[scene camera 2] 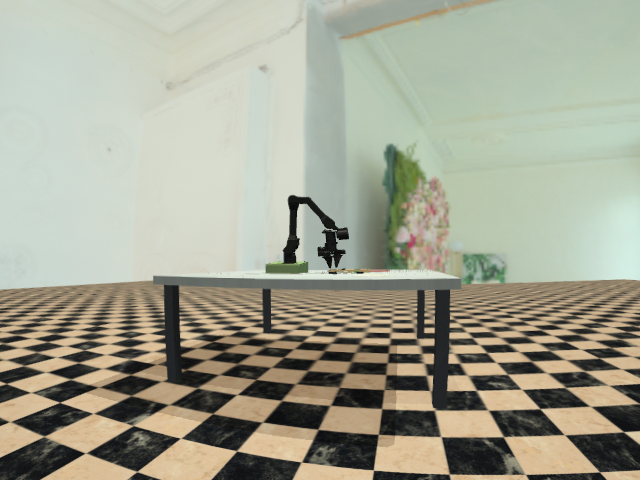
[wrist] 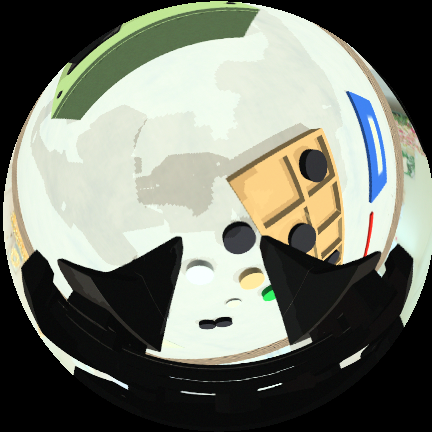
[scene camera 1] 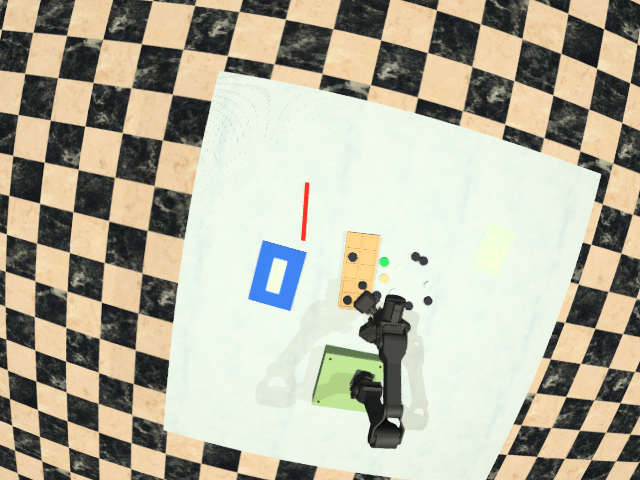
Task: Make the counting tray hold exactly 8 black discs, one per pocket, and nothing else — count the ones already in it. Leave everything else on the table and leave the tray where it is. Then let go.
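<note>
The tan counting tray [scene camera 1: 368, 258] [wrist: 270, 192] has two columns of pockets. Three black discs show in it: one disc [scene camera 1: 352, 256] in the left column, one disc [scene camera 1: 362, 285] [wrist: 302, 237] in the right column, and one disc [scene camera 1: 346, 299] [wrist: 313, 165] at the lower left. A loose black disc [scene camera 1: 376, 295] [wrist: 239, 237] lies outside the tray's right edge. Further black discs are a pair [scene camera 1: 419, 258] [wrist: 215, 323], one disc [scene camera 1: 427, 300] and one partly hidden disc [scene camera 1: 408, 305]. My gripper [scene camera 2: 333, 266] [wrist: 221, 241] is open and empty, a little above the table by the loose disc; the arm hides its fingertips in scene camera 1.
A green disc [scene camera 1: 384, 261] [wrist: 269, 293], a tan disc [scene camera 1: 384, 278] [wrist: 251, 278] and white discs [scene camera 1: 428, 284] [wrist: 200, 273] lie right of the tray. A blue frame [scene camera 1: 261, 273], a red stick [scene camera 1: 305, 211] and a pale yellow sheet [scene camera 1: 494, 249] lie farther out.
</note>
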